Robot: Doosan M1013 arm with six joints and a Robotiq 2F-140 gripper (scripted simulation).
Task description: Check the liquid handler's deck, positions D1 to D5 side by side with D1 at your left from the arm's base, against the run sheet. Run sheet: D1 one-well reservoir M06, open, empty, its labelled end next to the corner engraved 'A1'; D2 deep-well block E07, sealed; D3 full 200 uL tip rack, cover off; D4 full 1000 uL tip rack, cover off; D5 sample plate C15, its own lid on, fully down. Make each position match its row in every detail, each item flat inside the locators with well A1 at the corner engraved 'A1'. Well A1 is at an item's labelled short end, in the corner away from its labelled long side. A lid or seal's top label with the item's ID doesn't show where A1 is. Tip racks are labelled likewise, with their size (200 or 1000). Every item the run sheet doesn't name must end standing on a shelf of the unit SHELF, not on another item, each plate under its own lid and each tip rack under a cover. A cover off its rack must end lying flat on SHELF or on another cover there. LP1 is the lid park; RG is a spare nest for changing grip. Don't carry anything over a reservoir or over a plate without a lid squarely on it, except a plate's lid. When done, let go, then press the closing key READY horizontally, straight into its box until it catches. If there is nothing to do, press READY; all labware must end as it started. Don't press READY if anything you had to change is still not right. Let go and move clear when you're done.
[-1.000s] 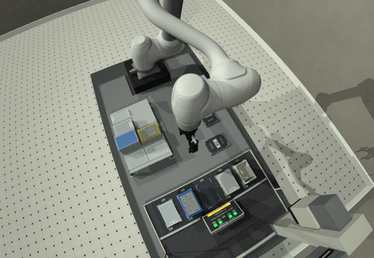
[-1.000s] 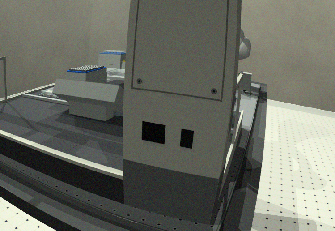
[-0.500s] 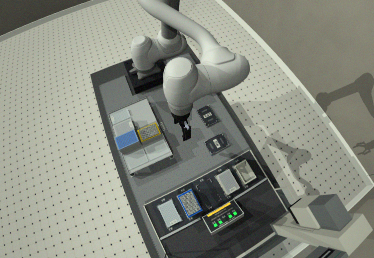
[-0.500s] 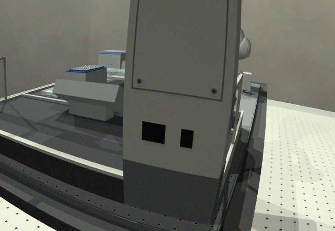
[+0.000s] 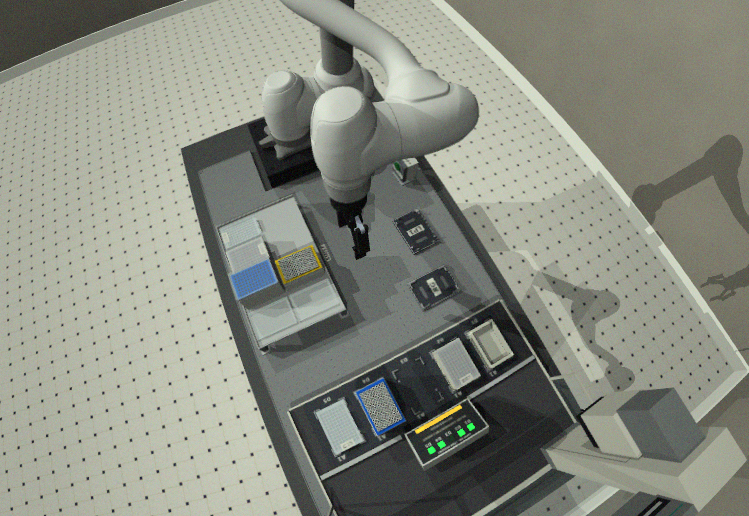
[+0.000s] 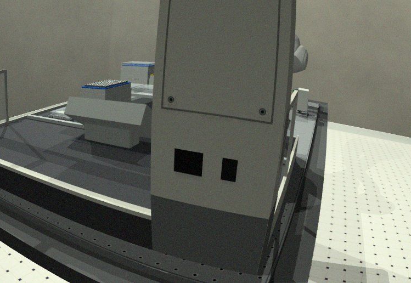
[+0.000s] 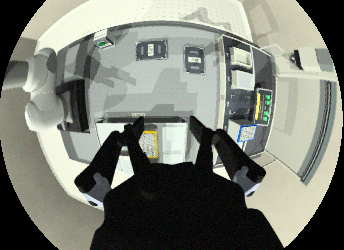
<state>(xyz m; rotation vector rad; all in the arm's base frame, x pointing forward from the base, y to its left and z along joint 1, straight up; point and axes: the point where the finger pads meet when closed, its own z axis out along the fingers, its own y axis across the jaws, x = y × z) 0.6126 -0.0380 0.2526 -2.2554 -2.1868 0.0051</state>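
My gripper is now 21 cm above the yellow-rimmed tip rack, 14 cm to the left of it and 9 cm past it. Round my hand: blue-rimmed tip rack: 39 cm ahead, 20 cm below, 12 cm to the right; then shelf unit: 26 cm below, 21 cm to the right, 14 cm behind; then spare nest: 31 cm below, 21 cm to the left, 14 cm ahead.
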